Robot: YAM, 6 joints.
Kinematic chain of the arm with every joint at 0, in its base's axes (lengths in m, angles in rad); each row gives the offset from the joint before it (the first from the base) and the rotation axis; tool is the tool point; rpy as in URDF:
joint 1: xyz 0 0 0.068 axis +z
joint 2: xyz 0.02 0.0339 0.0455 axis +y
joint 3: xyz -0.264 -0.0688 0 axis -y
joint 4: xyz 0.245 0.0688 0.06 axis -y
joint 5: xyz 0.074 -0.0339 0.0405 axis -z
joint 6: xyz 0.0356 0 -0.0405 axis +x
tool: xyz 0 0 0 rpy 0 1.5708 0
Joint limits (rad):
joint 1: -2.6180..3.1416
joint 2: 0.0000..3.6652
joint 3: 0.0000..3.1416
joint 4: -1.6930..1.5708
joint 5: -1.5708..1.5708
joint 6: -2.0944..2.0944
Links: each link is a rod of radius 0.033 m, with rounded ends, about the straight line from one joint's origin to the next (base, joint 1, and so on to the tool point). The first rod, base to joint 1, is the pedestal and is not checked.
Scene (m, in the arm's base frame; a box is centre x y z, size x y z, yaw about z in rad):
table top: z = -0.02
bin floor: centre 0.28 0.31 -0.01 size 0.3 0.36 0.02 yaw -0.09
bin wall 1: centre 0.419 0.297 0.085 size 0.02 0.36 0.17 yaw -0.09
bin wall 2: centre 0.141 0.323 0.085 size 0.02 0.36 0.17 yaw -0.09
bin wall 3: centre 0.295 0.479 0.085 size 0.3 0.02 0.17 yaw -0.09
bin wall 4: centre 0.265 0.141 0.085 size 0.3 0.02 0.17 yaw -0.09
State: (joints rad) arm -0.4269 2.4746 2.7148 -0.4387 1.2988 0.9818
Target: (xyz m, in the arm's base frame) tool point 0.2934 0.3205 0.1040
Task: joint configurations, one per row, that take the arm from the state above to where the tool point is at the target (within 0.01 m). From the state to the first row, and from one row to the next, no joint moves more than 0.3 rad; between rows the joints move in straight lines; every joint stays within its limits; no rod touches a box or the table.
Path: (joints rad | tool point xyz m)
1: -0.1599 2.3885 2.5515 -0.5318 1.2969 0.9818 | 0.5105 -0.1170 0.3629
2: 0.1072 2.3023 2.3883 -0.6249 1.2949 0.9818 | 0.5079 0.0202 0.3478
3: 0.3742 2.2162 2.2250 -0.7181 1.2930 0.9818 | 0.4657 0.1461 0.3320
4: 0.6413 2.1300 2.0618 -0.8112 1.2911 0.9818 | 0.3907 0.2490 0.3159
5: 0.9083 2.0439 1.8985 -0.9043 1.2891 0.9818 | 0.2934 0.3205 0.2996
6: 0.9080 2.2073 1.7915 -0.9164 1.2773 0.9818 | 0.3008 0.3300 0.1998
7: 0.9077 2.3707 1.6844 -0.9285 1.2654 0.9818 | 0.2934 0.3205 0.1040

